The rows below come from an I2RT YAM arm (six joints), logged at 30 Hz.
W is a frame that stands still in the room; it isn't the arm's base.
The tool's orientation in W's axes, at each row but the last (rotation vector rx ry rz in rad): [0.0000 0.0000 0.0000]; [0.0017 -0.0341 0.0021]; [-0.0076 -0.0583 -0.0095]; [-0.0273 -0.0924 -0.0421]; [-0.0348 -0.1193 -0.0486]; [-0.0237 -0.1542 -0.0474]
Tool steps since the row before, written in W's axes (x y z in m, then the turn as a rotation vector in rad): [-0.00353 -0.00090 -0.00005 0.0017 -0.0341 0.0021]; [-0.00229 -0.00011 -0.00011 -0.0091 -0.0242 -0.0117]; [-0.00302 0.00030 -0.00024 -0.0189 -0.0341 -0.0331]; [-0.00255 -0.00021 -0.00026 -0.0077 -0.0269 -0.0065]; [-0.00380 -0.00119 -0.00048 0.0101 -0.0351 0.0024]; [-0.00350 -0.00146 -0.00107 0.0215 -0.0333 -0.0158]
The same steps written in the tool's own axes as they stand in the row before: [-0.00353 -0.00090 -0.00005 0.0017 -0.0341 0.0021]; [-0.00229 -0.00011 -0.00003 -0.0095 -0.0242 -0.0113]; [-0.00303 0.00027 -0.00006 -0.0205 -0.0340 -0.0322]; [-0.00255 -0.00031 -0.00003 -0.0072 -0.0270 -0.0065]; [-0.00377 -0.00136 -0.00007 0.0119 -0.0346 -0.0001]; [-0.00355 -0.00161 -0.00056 0.0203 -0.0319 -0.0198]
